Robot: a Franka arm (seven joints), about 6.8 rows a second.
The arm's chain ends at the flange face. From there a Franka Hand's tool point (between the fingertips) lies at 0.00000 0.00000 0.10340 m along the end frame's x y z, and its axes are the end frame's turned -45 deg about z.
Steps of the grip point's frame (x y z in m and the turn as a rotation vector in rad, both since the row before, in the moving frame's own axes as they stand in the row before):
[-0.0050 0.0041 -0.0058 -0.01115 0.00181 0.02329]
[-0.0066 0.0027 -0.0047 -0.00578 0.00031 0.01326]
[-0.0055 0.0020 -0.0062 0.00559 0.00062 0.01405]
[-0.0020 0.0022 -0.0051 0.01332 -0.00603 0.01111]
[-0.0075 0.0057 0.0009 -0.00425 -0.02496 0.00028]
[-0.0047 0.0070 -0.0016 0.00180 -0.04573 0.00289]
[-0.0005 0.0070 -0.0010 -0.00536 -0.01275 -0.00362]
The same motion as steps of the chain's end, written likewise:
[-0.0016 0.0057 -0.0058 -0.00660 0.00916 0.02329]
[-0.0032 0.0062 -0.0047 -0.00387 0.00431 0.01326]
[-0.0021 0.0058 -0.0062 0.00439 -0.00351 0.01405]
[0.0016 0.0035 -0.0051 0.00515 -0.01368 0.01111]
[0.0002 0.0072 0.0009 -0.02065 -0.01464 0.00028]
[0.0051 0.0051 -0.0015 -0.03106 -0.03361 0.00289]
[0.0051 0.0040 -0.0010 -0.01281 -0.00523 -0.00362]

